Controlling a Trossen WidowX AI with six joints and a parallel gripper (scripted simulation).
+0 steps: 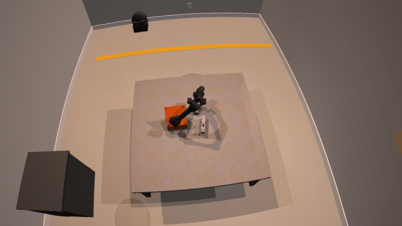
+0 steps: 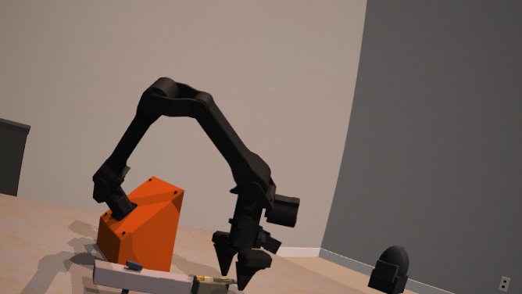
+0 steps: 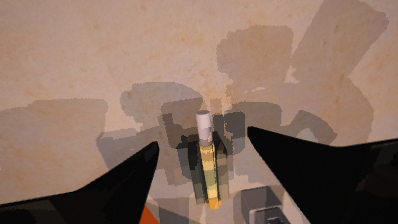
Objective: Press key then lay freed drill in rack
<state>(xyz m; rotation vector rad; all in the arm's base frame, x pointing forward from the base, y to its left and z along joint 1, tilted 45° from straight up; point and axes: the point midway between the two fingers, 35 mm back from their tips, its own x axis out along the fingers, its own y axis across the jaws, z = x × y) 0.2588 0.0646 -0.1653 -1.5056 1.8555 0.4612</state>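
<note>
The drill lies 10 mm behind my gripper tip and 30 mm to the right of it. Also, from my gripper tip: olive-grey rack: 10 mm behind, 50 mm to the right, 20 mm below; key: 260 mm to the right, 10 mm above.
</note>
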